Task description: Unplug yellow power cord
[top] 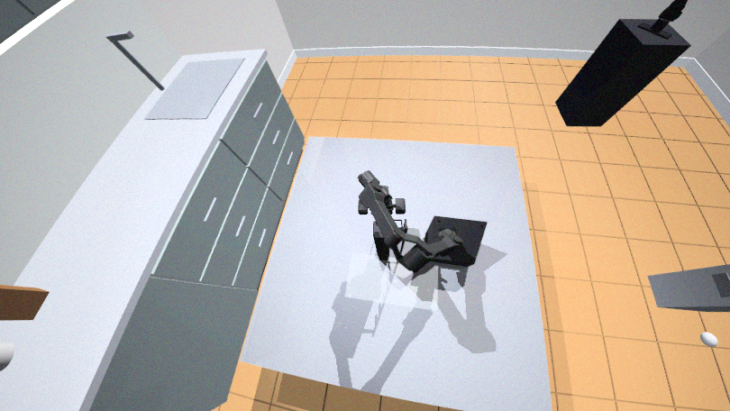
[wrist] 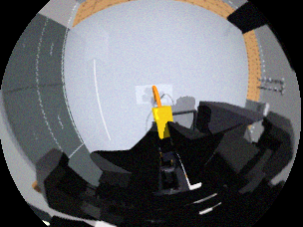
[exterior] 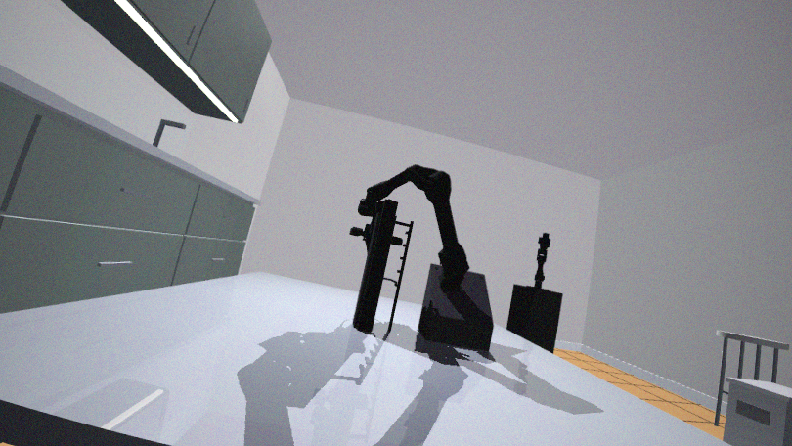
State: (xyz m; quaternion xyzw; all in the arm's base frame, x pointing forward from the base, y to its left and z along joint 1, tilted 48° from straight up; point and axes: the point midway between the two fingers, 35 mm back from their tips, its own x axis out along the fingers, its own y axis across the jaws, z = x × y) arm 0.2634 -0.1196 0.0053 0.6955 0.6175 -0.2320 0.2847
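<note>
Now: gripper tip 2 cm to the right of the yellow plug, 1 cm past it and 1 cm above it.
</note>
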